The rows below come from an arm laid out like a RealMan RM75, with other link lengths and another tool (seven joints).
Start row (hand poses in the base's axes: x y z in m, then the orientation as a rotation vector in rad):
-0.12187 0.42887 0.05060 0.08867 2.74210 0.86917
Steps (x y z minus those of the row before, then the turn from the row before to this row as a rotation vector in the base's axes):
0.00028 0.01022 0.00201 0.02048 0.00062 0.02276
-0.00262 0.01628 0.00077 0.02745 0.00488 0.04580
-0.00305 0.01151 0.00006 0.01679 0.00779 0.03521
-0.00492 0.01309 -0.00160 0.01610 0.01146 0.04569
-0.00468 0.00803 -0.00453 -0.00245 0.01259 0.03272
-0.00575 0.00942 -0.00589 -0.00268 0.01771 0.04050
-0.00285 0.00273 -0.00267 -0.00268 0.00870 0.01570
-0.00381 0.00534 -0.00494 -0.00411 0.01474 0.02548
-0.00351 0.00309 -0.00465 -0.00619 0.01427 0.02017
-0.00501 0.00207 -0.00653 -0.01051 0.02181 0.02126
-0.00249 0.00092 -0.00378 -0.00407 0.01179 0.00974
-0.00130 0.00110 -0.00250 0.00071 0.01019 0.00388
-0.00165 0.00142 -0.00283 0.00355 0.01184 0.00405
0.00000 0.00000 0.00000 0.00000 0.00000 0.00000
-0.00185 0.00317 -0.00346 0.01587 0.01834 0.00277
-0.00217 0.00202 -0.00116 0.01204 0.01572 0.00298
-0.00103 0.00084 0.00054 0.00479 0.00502 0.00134
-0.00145 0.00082 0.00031 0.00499 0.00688 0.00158
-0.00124 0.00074 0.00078 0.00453 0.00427 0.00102
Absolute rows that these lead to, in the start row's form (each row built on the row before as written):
-0.12159 0.43909 0.05261 0.06177 2.74027 0.90353
-0.12421 0.45537 0.05338 0.00633 2.74445 0.95445
-0.12726 0.46688 0.05344 -0.03557 2.75227 0.98870
-0.13218 0.47997 0.05184 -0.09088 2.76525 1.02573
-0.13686 0.48800 0.04731 -0.13088 2.78527 1.03439
-0.14261 0.49742 0.04142 -0.18006 2.81109 1.04613
-0.14546 0.50015 0.03875 -0.19866 2.82348 1.04904
-0.14927 0.50549 0.03381 -0.22884 2.84378 1.05423
-0.15278 0.50858 0.02916 -0.25205 2.86372 1.05519
-0.15779 0.51065 0.02263 -0.27400 2.89296 1.05330
-0.16028 0.51157 0.01885 -0.28333 2.90746 1.05420
-0.16158 0.51267 0.01635 -0.28454 2.91664 1.06035
-0.16323 0.51409 0.01352 -0.28518 2.92553 1.07136
-0.16323 0.51409 0.01352 -0.28518 2.92553 1.07136
-0.16508 0.51726 0.01006 0.28006 -2.92533 -1.10042
-0.16725 0.51928 0.00890 0.27452 -2.90461 -1.11499
-0.16828 0.52012 0.00944 0.27333 -2.89735 -1.12094
-0.16973 0.52094 0.00975 0.27129 -2.88826 -1.12676
-0.17097 0.52168 0.01053 0.27013 -2.88190 -1.13245

